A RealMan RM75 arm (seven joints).
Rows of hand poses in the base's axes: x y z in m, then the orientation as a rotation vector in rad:
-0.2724 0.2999 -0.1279 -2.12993 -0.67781 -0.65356
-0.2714 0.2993 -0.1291 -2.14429 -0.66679 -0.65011
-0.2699 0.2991 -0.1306 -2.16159 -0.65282 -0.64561
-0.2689 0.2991 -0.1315 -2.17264 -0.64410 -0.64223
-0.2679 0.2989 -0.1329 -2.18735 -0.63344 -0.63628
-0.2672 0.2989 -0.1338 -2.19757 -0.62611 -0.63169
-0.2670 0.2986 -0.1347 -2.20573 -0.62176 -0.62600
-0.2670 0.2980 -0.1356 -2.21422 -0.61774 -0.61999
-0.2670 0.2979 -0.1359 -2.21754 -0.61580 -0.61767
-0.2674 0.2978 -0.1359 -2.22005 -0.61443 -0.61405
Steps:
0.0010 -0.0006 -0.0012 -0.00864 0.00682 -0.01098
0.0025 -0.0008 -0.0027 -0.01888 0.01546 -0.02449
0.0035 -0.0008 -0.0036 -0.02558 0.02122 -0.03281
0.0045 -0.0010 -0.0050 -0.03497 0.02952 -0.04277
0.0052 -0.0010 -0.0059 -0.04158 0.03554 -0.04948
0.0054 -0.0013 -0.0068 -0.04752 0.04122 -0.05320
0.0054 -0.0019 -0.0077 -0.05391 0.04699 -0.05673
0.0054 -0.0020 -0.0080 -0.05628 0.04935 -0.05835
0.0050 -0.0021 -0.0080 -0.05820 0.05242 -0.05884

